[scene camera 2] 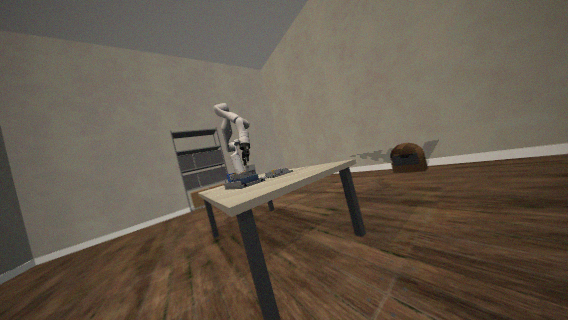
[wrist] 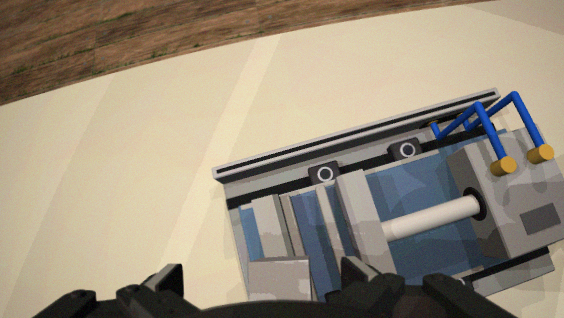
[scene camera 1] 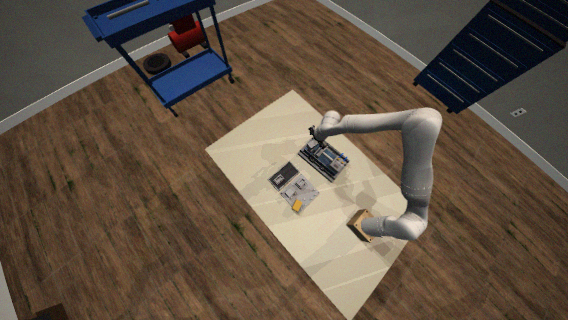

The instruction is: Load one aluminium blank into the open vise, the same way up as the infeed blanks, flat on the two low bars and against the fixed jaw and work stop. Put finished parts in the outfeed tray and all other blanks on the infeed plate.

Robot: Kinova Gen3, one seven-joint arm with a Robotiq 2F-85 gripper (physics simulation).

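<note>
The vise stands open on the table. In the wrist view I see its fixed jaw, two low bars and the moving jaw. A light grey block, seemingly a blank, lies at the vise's near end by the fixed jaw. I cannot tell whether it rests on the bars. My gripper is open and empty just above it. Two blanks sit on the infeed plate. The dark outfeed tray holds one part.
A yellow block lies on the infeed plate's corner. The arm's wooden base stands near the table's edge. A blue cart and a dark blue cabinet stand on the floor.
</note>
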